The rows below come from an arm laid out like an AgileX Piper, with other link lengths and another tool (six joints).
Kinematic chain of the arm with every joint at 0, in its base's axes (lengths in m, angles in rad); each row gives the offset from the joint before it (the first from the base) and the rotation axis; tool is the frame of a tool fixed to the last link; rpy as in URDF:
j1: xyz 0 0 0.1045 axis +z
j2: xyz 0 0 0 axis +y
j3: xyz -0.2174 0 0.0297 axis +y
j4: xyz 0.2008 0 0.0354 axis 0.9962 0 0.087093
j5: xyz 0 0 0 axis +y
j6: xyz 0.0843 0 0.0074 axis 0.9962 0 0.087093
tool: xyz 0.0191 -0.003 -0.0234 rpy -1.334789 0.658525 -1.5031
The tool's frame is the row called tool.
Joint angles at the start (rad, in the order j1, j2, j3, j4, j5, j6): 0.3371, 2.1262, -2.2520, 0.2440, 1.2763, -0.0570
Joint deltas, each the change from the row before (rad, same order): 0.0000, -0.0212, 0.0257, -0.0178, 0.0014, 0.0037; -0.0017, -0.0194, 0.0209, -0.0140, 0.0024, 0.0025; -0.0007, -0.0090, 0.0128, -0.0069, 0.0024, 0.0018; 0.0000, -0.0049, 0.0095, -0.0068, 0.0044, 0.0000; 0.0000, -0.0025, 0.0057, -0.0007, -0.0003, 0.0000
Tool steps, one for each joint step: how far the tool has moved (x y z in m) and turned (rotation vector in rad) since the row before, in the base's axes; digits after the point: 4 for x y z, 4 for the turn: -0.0031, -0.0029, 0.0016, -0.0170, 0.0011, -0.0065; -0.0027, -0.0031, 0.0020, -0.0134, 0.0000, -0.0062; -0.0015, -0.0015, 0.0002, -0.0078, 0.0042, -0.0032; -0.0012, -0.0011, -0.0006, -0.0094, 0.0062, -0.0005; -0.0005, -0.0002, -0.0004, -0.0016, 0.0025, -0.0002
